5 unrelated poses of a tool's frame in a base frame.
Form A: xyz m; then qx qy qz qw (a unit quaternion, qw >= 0).
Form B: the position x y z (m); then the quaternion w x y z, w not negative. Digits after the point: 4 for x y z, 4 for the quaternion.
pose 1, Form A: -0.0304 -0.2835 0.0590 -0.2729 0.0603 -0.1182 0.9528
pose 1, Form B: -0.0304 -0.2835 0.0590 0.9528 -0.2729 0.0603 -0.1182
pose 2, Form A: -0.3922 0.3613 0.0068 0.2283 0.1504 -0.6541 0.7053
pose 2, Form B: -0.3922 0.3613 0.0068 0.7053 0.2283 0.1504 -0.6541
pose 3, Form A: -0.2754 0.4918 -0.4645 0.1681 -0.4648 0.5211 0.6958
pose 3, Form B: -0.2754 0.4918 -0.4645 0.6958 0.1681 -0.4648 0.5211
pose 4, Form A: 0.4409 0.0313 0.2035 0.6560 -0.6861 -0.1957 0.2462
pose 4, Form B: 0.4409 0.0313 0.2035 0.2462 0.6560 -0.6861 -0.1957
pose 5, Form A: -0.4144 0.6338 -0.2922 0.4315 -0.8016 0.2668 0.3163
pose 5, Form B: -0.4144 0.6338 -0.2922 0.3163 0.4315 -0.8016 0.2668
